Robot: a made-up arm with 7 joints. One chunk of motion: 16 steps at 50 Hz.
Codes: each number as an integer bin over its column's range. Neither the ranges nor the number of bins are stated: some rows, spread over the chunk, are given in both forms.
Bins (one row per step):
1: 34 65 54 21 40 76 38
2: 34 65 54 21 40 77 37
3: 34 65 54 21 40 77 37
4: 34 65 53 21 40 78 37
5: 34 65 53 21 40 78 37
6: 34 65 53 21 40 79 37
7: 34 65 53 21 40 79 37
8: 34 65 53 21 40 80 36
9: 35 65 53 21 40 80 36
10: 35 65 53 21 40 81 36
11: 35 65 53 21 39 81 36
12: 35 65 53 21 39 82 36
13: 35 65 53 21 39 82 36
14: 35 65 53 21 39 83 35
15: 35 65 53 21 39 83 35
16: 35 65 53 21 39 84 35
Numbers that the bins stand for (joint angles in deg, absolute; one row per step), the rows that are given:
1: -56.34 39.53 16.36 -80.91 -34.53 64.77 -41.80
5: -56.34 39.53 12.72 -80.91 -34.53 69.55 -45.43
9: -52.70 39.53 12.72 -80.91 -34.53 74.33 -49.07
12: -52.70 39.53 12.72 -80.91 -38.16 79.11 -49.07
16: -52.70 39.53 12.72 -80.91 -38.16 83.90 -52.70
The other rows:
2: -56.34 39.53 16.36 -80.91 -34.53 67.16 -45.43
3: -56.34 39.53 16.36 -80.91 -34.53 67.16 -45.43
4: -56.34 39.53 12.72 -80.91 -34.53 69.55 -45.43
6: -56.34 39.53 12.72 -80.91 -34.53 71.94 -45.43
7: -56.34 39.53 12.72 -80.91 -34.53 71.94 -45.43
8: -56.34 39.53 12.72 -80.91 -34.53 74.33 -49.07
10: -52.70 39.53 12.72 -80.91 -34.53 76.72 -49.07
11: -52.70 39.53 12.72 -80.91 -38.16 76.72 -49.07
13: -52.70 39.53 12.72 -80.91 -38.16 79.11 -49.07
14: -52.70 39.53 12.72 -80.91 -38.16 81.51 -52.70
15: -52.70 39.53 12.72 -80.91 -38.16 81.51 -52.70

